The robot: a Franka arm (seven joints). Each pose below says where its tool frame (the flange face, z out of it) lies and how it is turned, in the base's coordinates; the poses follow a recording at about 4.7 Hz.
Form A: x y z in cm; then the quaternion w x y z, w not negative.
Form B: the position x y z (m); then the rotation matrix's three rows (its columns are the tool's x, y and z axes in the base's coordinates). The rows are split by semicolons. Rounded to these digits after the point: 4 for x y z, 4 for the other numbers.
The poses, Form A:
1: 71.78, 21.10, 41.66, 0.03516, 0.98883, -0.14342, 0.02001
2: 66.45, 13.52, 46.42, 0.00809, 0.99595, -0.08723, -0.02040
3: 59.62, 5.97, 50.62, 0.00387, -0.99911, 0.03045, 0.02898
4: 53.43, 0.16, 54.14, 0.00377, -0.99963, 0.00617, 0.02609
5: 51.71, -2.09, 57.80, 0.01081, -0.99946, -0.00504, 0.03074
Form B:
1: 0.7178, 0.2110, 0.4166; 0.9581, -0.2850, 0.0295; -0.2822, -0.9564, -0.0753; 0.0497, 0.0638, -0.9967
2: 0.6645, 0.1352, 0.4642; 0.9839, -0.1734, -0.0420; -0.1741, -0.9847, -0.0126; -0.0392, 0.0197, -0.9990
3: 0.5962, 0.0597, 0.5062; 0.9965, -0.0611, -0.0577; -0.0606, -0.9981, 0.0095; -0.0581, -0.0060, -0.9983
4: 0.5343, 0.0016, 0.5414; 0.9986, -0.0125, -0.0521; -0.0121, -0.9999, 0.0079; -0.0522, -0.0072, -0.9986
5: 0.5171, -0.0209, 0.5780; 0.9981, 0.0094, -0.0616; 0.0107, -0.9997, 0.0213; -0.0613, -0.0219, -0.9979
